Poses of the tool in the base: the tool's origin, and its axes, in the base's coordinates. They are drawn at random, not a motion.
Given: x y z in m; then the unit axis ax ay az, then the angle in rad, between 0 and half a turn.
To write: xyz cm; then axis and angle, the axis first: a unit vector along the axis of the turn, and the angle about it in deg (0 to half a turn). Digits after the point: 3 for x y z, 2 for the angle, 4 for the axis.
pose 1, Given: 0.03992 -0.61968 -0.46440 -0.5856 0.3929 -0.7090 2.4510
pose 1, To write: 3.992 -61.968 -46.440 -0.5856 0.3929 -0.7090 140.43
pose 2, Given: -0.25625 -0.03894 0.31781 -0.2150 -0.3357 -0.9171 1.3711
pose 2, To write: -25.625 -3.894 31.781 -0.2150 -0.3357 -0.9171 78.56
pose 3, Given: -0.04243 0.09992 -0.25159 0.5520 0.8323 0.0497 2.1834
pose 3, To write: -4.243 9.992 -25.159 0.5520 0.8323 0.0497 125.10
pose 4, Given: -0.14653 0.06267 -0.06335 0.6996 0.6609 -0.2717 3.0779
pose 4, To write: -14.653 6.267 -6.335 0.6996 0.6609 -0.2717 176.35
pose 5, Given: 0.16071 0.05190 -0.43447 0.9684 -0.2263 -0.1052 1.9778
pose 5, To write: 16.071 5.190 -43.447 0.9684 -0.2263 -0.1052 113.32
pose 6, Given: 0.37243 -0.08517 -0.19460 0.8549 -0.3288 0.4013 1.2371
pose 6, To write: 37.243 -8.517 -19.460 0.8549 -0.3288 0.4013 70.88
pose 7, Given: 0.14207 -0.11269 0.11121 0.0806 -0.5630 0.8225 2.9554
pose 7, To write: 14.207 -11.269 11.121 0.0806 -0.5630 0.8225 169.33
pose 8, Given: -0.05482 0.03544 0.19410 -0.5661 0.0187 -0.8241 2.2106
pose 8, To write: -5.482 3.544 19.410 -0.5661 0.0187 -0.8241 126.66
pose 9, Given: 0.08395 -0.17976 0.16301 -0.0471 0.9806 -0.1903 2.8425
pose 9, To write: 8.395 -17.976 16.301 -0.0471 0.9806 -0.1903 162.86
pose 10, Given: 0.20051 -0.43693 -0.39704 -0.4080 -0.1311 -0.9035 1.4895
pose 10, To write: 20.051 -43.693 -39.704 -0.4080 -0.1311 -0.9035 85.34
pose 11, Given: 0.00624 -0.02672 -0.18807 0.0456 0.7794 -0.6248 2.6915
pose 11, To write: 0.624 -2.672 -18.807 0.0456 0.7794 -0.6248 154.21
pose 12, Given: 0.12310 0.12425 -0.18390 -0.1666 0.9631 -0.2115 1.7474
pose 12, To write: 12.310 12.425 -18.390 -0.1666 0.9631 -0.2115 100.12
